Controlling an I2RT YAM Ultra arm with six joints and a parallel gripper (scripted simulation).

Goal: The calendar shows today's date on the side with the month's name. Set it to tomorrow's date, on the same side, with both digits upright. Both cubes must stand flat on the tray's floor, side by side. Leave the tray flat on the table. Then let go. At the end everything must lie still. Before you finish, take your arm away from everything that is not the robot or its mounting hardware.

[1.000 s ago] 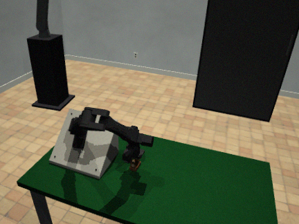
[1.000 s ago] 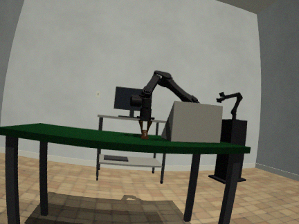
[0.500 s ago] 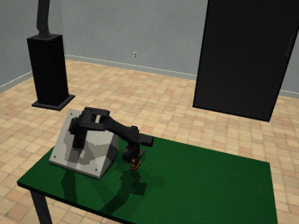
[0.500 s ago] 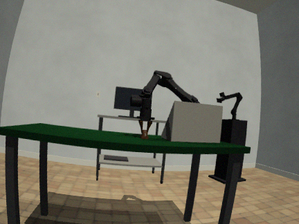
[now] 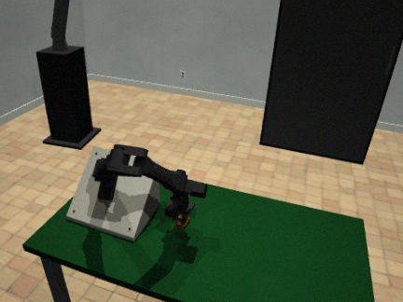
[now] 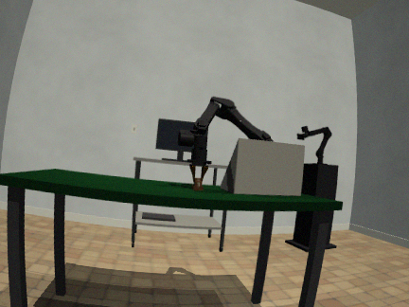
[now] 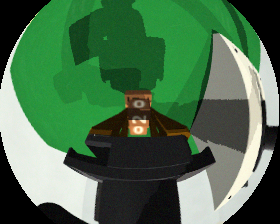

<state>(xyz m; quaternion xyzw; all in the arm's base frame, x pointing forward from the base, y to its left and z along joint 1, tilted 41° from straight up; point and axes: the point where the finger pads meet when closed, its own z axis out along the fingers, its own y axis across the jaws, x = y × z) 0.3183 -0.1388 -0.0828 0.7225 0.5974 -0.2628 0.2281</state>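
Right now my hand is 3 cm above the wooden calendar tray and 2 cm to the right of it.
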